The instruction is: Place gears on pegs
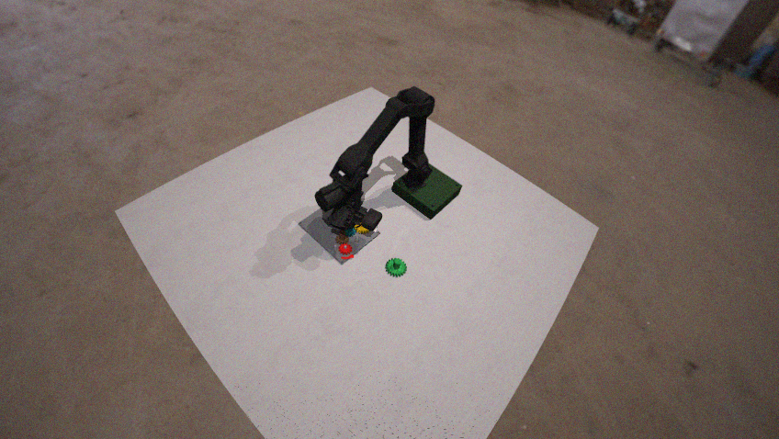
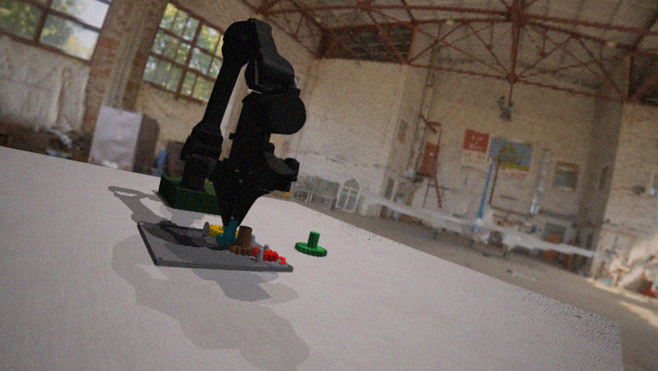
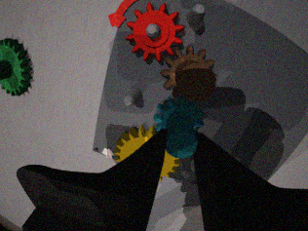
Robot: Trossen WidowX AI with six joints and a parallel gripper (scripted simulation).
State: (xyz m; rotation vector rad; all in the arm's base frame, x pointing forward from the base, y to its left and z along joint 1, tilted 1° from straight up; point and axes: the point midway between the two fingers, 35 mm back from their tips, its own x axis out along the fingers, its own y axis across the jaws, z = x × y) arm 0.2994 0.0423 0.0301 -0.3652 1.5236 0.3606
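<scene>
Now: gripper tip 1 cm above the teal gear. Also, from my gripper tip: yellow gear: 5 cm behind, 2 cm below; brown gear: 4 cm ahead, 2 cm to the left, 1 cm below; red gear: 5 cm to the left, 5 cm ahead, 2 cm below.
</scene>
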